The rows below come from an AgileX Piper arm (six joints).
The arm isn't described. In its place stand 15 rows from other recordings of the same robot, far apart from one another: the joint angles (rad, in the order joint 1, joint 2, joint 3, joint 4, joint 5, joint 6), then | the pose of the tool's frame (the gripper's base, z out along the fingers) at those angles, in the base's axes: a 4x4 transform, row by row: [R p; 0 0 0 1], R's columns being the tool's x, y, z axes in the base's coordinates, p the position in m.
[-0.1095, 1.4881, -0.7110, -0.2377, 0.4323, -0.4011] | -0.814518 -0.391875 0.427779 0.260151; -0.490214 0.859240 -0.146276 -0.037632; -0.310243 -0.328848 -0.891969 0.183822; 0 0 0 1
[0.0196, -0.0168, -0.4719, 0.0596, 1.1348, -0.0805] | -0.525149 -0.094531 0.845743 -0.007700; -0.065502 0.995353 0.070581 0.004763; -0.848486 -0.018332 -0.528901 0.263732; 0 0 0 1
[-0.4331, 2.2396, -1.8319, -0.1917, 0.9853, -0.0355] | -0.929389 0.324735 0.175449 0.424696; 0.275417 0.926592 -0.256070 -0.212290; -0.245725 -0.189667 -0.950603 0.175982; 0 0 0 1
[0.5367, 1.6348, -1.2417, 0.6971, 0.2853, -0.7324] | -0.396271 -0.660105 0.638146 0.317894; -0.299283 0.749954 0.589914 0.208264; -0.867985 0.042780 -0.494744 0.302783; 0 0 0 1
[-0.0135, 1.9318, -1.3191, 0.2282, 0.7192, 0.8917] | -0.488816 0.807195 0.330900 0.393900; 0.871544 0.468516 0.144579 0.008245; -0.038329 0.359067 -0.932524 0.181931; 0 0 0 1
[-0.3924, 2.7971, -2.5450, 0.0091, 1.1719, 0.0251] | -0.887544 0.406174 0.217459 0.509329; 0.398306 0.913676 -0.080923 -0.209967; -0.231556 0.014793 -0.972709 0.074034; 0 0 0 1
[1.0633, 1.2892, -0.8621, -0.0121, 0.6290, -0.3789] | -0.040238 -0.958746 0.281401 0.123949; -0.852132 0.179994 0.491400 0.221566; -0.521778 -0.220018 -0.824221 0.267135; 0 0 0 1
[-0.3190, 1.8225, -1.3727, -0.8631, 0.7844, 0.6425] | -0.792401 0.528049 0.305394 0.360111; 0.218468 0.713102 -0.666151 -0.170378; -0.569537 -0.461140 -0.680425 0.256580; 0 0 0 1
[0.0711, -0.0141, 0.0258, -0.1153, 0.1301, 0.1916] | -0.057756 -0.051863 0.996983 0.056272; 0.073263 0.995737 0.056042 0.002646; -0.995639 0.076278 -0.053710 0.193579; 0 0 0 1
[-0.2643, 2.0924, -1.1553, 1.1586, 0.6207, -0.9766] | -0.867984 0.089021 0.488548 0.388307; 0.323289 0.848065 0.419845 -0.054850; -0.376945 0.522361 -0.764886 0.105147; 0 0 0 1
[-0.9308, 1.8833, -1.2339, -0.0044, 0.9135, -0.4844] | -0.900870 0.430728 0.053916 0.212397; 0.426217 0.901230 -0.078248 -0.285804; -0.082294 -0.047511 -0.995475 0.174203; 0 0 0 1
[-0.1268, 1.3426, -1.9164, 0.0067, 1.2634, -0.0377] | -0.566031 0.101115 0.818160 0.231353; 0.036207 0.994541 -0.097865 -0.028908; -0.823589 -0.025771 -0.566602 0.526548; 0 0 0 1
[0.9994, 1.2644, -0.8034, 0.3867, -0.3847, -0.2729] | -0.074567 -0.752505 0.654351 0.163976; 0.044912 0.652978 0.756044 0.231226; -0.996204 0.085764 -0.014894 0.331446; 0 0 0 1
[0.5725, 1.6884, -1.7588, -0.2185, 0.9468, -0.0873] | -0.484197 -0.544548 0.684851 0.327663; -0.563433 0.792889 0.232100 0.192134; -0.669400 -0.273485 -0.690731 0.397131; 0 0 0 1
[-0.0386, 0.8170, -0.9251, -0.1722, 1.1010, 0.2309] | -0.753275 0.250280 0.608225 0.131884; 0.179159 0.967878 -0.176389 -0.019007; -0.632834 -0.023900 -0.773918 0.355129; 0 0 0 1
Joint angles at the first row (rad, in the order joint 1, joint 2, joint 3, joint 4, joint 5, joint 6):
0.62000, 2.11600, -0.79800, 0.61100, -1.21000, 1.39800
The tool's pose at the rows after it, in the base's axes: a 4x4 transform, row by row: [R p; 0 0 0 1], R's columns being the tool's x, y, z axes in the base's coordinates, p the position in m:
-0.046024 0.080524 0.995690 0.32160; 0.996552 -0.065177 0.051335 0.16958; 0.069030 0.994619 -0.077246 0.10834; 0 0 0 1
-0.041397 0.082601 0.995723 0.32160; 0.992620 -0.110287 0.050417 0.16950; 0.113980 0.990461 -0.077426 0.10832; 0 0 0 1
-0.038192 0.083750 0.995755 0.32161; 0.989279 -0.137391 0.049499 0.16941; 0.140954 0.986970 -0.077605 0.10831; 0 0 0 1
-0.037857 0.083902 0.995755 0.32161; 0.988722 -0.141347 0.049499 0.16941; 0.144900 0.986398 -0.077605 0.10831; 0 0 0 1
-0.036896 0.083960 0.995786 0.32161; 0.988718 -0.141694 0.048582 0.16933; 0.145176 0.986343 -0.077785 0.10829; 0 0 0 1
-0.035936 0.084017 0.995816 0.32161; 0.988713 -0.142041 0.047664 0.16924; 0.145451 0.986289 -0.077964 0.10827; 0 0 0 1
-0.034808 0.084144 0.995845 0.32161; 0.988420 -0.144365 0.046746 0.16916; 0.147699 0.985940 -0.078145 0.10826; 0 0 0 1
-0.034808 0.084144 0.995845 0.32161; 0.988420 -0.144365 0.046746 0.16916; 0.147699 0.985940 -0.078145 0.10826; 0 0 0 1
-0.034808 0.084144 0.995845 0.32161; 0.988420 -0.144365 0.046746 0.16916; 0.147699 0.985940 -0.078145 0.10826; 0 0 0 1
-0.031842 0.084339 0.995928 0.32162; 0.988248 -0.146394 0.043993 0.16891; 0.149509 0.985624 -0.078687 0.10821; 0 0 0 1
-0.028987 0.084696 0.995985 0.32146; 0.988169 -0.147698 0.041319 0.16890; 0.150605 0.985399 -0.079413 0.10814; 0 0 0 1
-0.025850 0.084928 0.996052 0.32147; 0.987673 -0.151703 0.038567 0.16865; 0.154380 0.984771 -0.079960 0.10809; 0 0 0 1
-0.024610 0.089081 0.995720 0.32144; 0.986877 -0.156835 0.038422 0.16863; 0.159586 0.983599 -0.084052 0.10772; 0 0 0 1
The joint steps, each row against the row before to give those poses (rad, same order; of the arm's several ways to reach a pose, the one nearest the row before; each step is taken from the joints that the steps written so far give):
0.00000, 0.00000, 0.00000, 0.00000, 0.00000, 0.04900
0.00002, 0.00001, 0.00000, 0.00102, -0.00001, 0.04500
-0.00003, -0.00002, -0.00001, 0.00097, 0.00003, 0.02699
0.00000, 0.00000, 0.00000, 0.00000, 0.00000, 0.00400
0.00001, 0.00002, 0.00000, 0.00101, -0.00002, 0.00001
-0.00001, 0.00000, 0.00003, 0.00098, -0.00002, 0.00002
0.00001, -0.00002, 0.00000, 0.00102, 0.00001, 0.00198
0.00000, 0.00000, 0.00000, 0.00000, 0.00000, 0.00000
0.00000, 0.00000, 0.00000, 0.00000, 0.00000, 0.00000
0.00000, 0.00000, -0.00001, 0.00300, 0.00001, 0.00100
0.00101, 0.00002, -0.00001, 0.00401, -0.00001, 0.00000
-0.00001, 0.00000, -0.00001, 0.00299, 0.00001, 0.00300
-0.00002, -0.00001, 0.00001, 0.00098, 0.00400, 0.00501

